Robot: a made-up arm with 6 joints. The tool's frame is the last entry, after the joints.
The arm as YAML. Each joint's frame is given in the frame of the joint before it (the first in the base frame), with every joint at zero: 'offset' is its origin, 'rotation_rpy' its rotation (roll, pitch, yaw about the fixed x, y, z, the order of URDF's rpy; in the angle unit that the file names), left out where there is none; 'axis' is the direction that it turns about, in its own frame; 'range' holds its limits. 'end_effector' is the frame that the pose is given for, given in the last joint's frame.
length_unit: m
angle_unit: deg
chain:
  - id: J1
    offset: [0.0, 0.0, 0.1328]
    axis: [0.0, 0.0, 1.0]
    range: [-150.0, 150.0]
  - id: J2
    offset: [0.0, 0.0, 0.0]
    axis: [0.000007, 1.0, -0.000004]
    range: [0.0, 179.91]
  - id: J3
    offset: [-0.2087, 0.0, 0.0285]
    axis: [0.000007, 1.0, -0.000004]
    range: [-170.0, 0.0]
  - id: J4
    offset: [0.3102, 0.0, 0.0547]
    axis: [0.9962, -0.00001, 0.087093]
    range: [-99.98, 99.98]
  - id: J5
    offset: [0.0, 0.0, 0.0]
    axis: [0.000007, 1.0, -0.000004]
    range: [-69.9, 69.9]
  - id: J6
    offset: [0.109, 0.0, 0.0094]
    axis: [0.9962, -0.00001, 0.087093]
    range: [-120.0, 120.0]
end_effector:
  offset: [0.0, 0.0, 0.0]
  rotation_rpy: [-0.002, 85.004, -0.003]
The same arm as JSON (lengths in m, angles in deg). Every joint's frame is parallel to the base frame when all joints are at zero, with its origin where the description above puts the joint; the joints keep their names.
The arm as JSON. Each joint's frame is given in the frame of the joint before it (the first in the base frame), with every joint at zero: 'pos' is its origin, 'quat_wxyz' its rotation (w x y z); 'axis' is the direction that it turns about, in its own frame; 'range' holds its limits. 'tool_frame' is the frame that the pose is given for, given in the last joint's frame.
{"length_unit": "m", "angle_unit": "deg", "joints": [{"joint": "J1", "pos": [0.0, 0.0, 0.1328], "quat_wxyz": [1.0, 0.0, 0.0, 0.0], "axis": "+z", "range": [-150.0, 150.0]}, {"joint": "J2", "pos": [0.0, 0.0, 0.0], "quat_wxyz": [1.0, 0.0, 0.0, 0.0], "axis": "+y", "range": [0.0, 179.91]}, {"joint": "J3", "pos": [-0.2087, 0.0, 0.0285], "quat_wxyz": [1.0, 0.0, 0.0, 0.0], "axis": "+y", "range": [-170.0, 0.0]}, {"joint": "J4", "pos": [0.3102, 0.0, 0.0547], "quat_wxyz": [1.0, 0.0, 0.0, 0.0], "axis": [0.9962, 0.0, 0.0871], "range": [-99.98, 99.98]}, {"joint": "J5", "pos": [0.0, 0.0, 0.0], "quat_wxyz": [1.0, 0.0, 0.0, 0.0], "axis": "+y", "range": [-69.9, 69.9]}, {"joint": "J6", "pos": [0.109, 0.0, 0.0094], "quat_wxyz": [1.0, 0.0, 0.0, 0.0], "axis": [0.9962, 0.0, 0.0871], "range": [-120.0, 120.0]}], "tool_frame": {"pos": [0.0, 0.0, 0.0], "quat_wxyz": [0.737254, 0.000005, 0.675616, -0.000008]}}
